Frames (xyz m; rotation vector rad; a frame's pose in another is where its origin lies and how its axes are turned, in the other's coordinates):
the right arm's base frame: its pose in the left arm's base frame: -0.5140 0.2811 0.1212 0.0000 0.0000 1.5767
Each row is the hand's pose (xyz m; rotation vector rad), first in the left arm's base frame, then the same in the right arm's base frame.
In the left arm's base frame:
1: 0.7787 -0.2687 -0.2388 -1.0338 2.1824 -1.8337
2: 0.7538 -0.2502 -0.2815 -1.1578 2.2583 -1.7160
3: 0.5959 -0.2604 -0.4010 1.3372 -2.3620 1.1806
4: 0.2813 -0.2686 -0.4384 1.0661 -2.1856 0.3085
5: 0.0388 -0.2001 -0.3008 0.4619 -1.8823 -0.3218
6: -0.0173 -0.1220 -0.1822 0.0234 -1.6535 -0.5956
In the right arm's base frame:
1: -0.5574 -1.2894 -0.3600 -0.6855 -1.9017 1.1807
2: -0.5388 -1.2646 -0.4027 -0.6574 -2.0201 1.0837
3: -0.5480 -1.1067 -0.5222 -0.6396 -2.2825 0.5599
4: -0.5544 -0.7920 -0.5596 -0.8046 -2.3147 -0.4107
5: -0.4845 -0.5499 -0.4220 -1.1372 -1.8644 -1.3034
6: -0.4060 -0.4943 -0.3034 -1.3686 -1.3996 -1.7197

